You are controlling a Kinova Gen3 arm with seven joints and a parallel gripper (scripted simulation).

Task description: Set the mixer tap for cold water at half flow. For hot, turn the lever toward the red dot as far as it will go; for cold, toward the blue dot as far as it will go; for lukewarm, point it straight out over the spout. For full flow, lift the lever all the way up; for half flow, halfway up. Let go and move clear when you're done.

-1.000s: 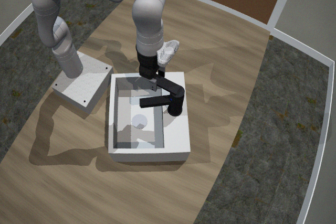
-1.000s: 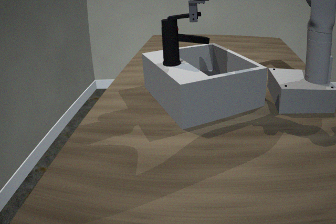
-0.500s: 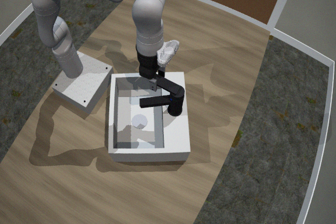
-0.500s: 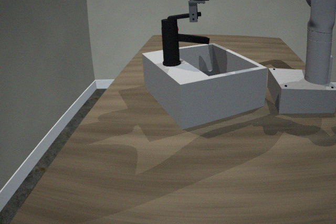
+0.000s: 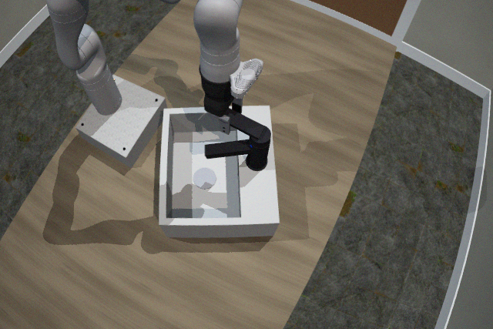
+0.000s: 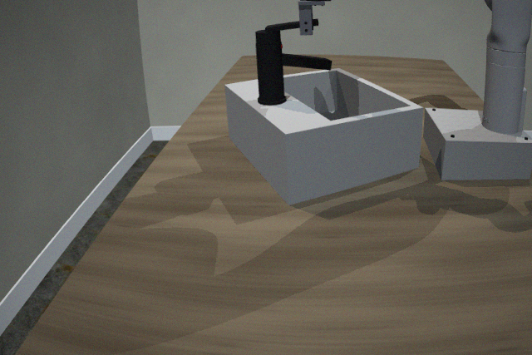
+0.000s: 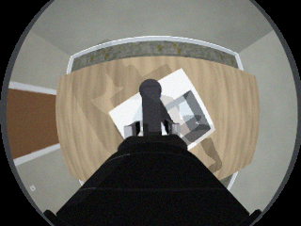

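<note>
The black lever lies 30 mm ahead of my hand. Also, from my hand: black mixer tap: 50 mm ahead, 10 mm to the right, 50 mm below; then white sink: 30 mm behind, 60 mm to the right, 240 mm below.
</note>
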